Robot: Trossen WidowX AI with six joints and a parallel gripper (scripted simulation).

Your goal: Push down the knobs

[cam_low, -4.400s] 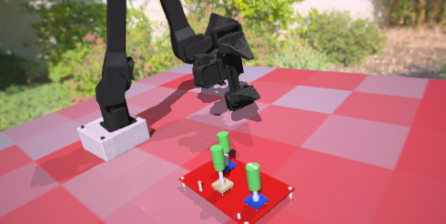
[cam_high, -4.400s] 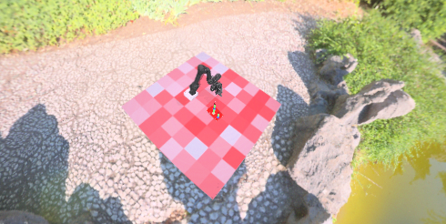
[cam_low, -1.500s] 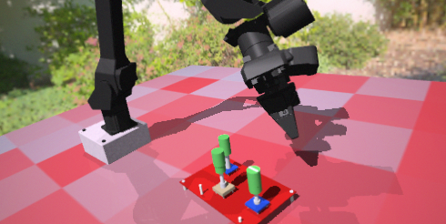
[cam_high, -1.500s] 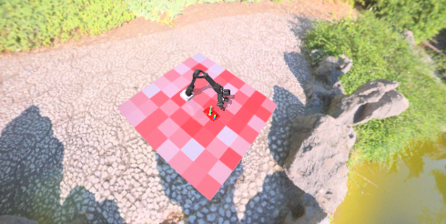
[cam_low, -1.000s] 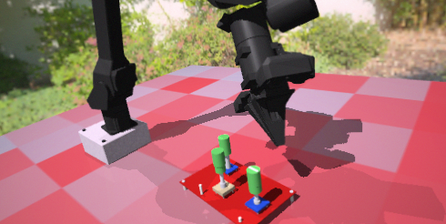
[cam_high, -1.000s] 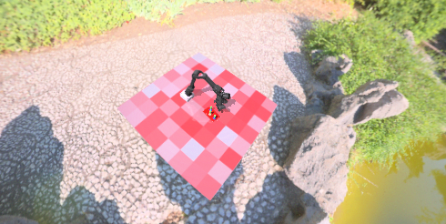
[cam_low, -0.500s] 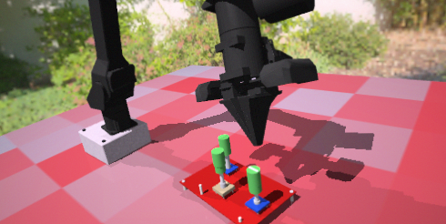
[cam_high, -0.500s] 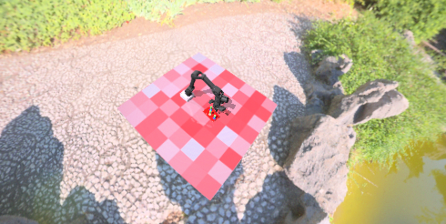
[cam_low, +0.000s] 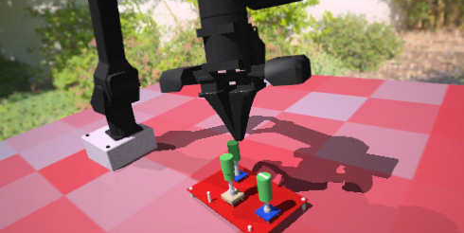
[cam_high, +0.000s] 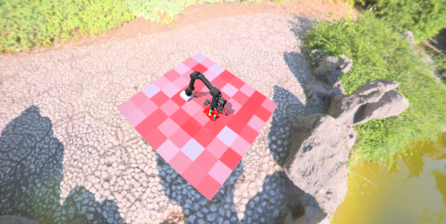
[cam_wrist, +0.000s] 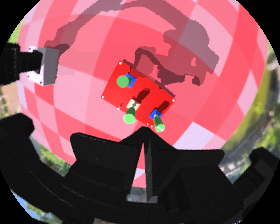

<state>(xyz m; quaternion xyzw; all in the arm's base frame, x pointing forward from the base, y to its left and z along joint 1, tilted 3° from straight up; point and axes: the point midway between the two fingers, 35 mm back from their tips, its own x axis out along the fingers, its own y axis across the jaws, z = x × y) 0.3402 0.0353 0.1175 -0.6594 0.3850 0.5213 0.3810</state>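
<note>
Now: gripper tip 6 cm above the tan potentiometer, 2 cm past it and 1 cm to the left of it. Round my gripper tip: blue potentiometer: 7 cm below, 4 cm ahead.
</note>
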